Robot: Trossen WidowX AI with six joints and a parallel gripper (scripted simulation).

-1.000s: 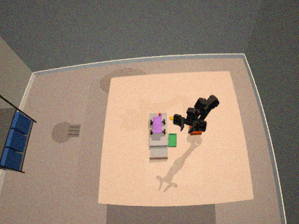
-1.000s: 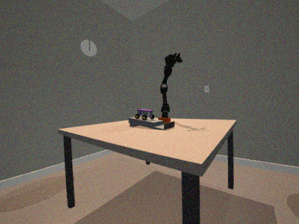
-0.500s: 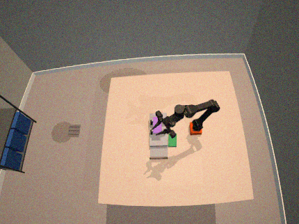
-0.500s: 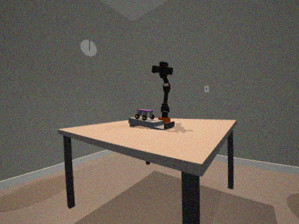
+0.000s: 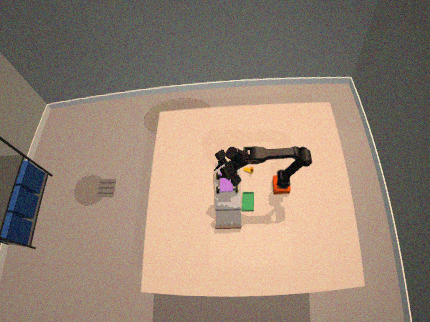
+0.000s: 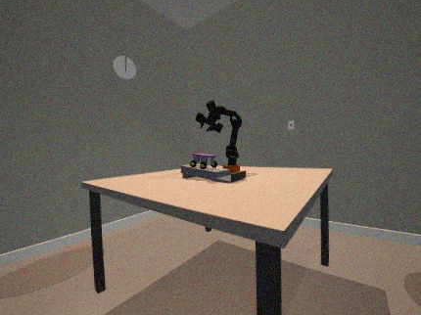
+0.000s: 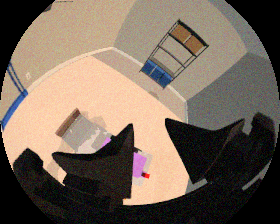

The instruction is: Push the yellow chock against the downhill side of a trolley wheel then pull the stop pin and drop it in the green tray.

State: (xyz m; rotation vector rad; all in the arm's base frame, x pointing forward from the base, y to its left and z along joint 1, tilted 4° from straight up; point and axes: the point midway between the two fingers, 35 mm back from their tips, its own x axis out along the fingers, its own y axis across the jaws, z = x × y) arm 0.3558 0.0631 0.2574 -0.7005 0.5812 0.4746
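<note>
Right now my gripper tip is 15 cm past the yellow chock, 17 cm to the left of it and 29 cm above it. Also, from my gripper tip: grey ramp: 3 cm behind, 4 cm to the right, 27 cm below; red-headed stop pin: 4 cm behind, 15 cm to the right, 19 cm below; purple-topped trolley: 3 cm behind, 5 cm to the right, 21 cm below.
</note>
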